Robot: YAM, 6 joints.
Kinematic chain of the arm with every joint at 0, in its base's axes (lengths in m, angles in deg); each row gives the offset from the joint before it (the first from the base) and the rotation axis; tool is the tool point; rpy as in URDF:
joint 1: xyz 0 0 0.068 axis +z
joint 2: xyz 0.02 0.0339 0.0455 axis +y
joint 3: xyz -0.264 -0.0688 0 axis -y
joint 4: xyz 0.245 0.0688 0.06 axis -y
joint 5: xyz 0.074 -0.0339 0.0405 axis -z
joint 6: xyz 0.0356 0 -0.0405 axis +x
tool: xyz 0 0 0 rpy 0 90 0
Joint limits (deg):
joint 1: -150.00..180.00
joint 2: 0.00..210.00
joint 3: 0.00..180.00
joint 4: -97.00..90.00
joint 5: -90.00..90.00
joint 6: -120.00..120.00
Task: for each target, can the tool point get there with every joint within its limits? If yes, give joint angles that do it. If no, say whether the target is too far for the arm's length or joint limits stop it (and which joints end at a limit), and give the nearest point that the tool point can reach.
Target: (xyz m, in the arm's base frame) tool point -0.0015 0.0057 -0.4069
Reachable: no: joint limits stop it (at a limit: joint 2) | nearest point -0.0145 0.0550 -0.3253 | short by 0.096 m
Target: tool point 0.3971 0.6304 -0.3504
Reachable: no: too far | nearest point 0.2928 0.4649 -0.2196 | short by 0.235 m
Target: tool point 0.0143 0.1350 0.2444
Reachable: yes | joints 98.51 47.40 36.32 -52.04 73.18 93.57
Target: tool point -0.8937 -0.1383 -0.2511
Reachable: no: too far | nearest point -0.5953 -0.0129 -0.1266 | short by 0.347 m
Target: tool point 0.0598 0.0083 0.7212
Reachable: yes | joints 5.36 90.39 149.22 50.91 -4.29 31.06
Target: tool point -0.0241 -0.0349 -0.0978
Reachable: yes | joints 10.12 192.43 27.91 4.16 57.87 -58.47
